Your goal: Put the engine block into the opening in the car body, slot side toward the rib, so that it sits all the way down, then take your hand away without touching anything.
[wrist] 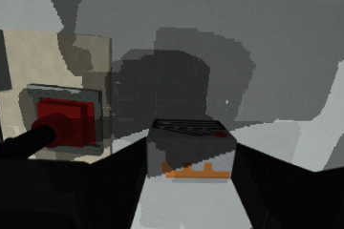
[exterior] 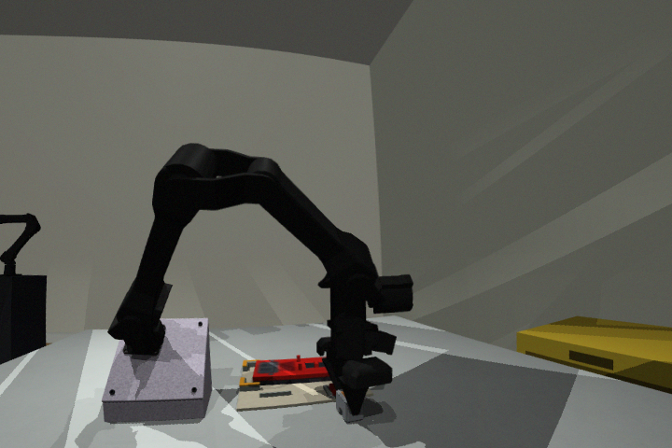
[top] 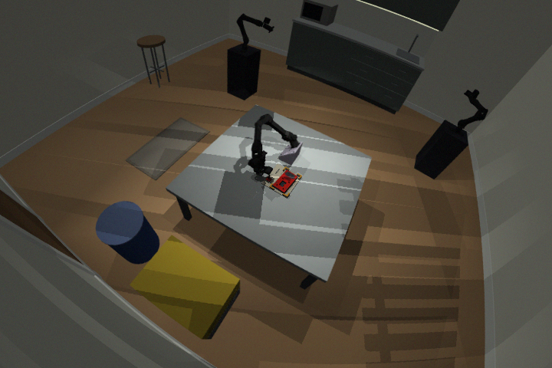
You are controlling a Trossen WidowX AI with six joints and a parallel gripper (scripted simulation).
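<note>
The grey holder lies 9 cm to the left of my gripper tip, 2 cm above it and 1 cm ahead of it. Also, from my gripper tip: engine block (right at my gripper tip).
</note>
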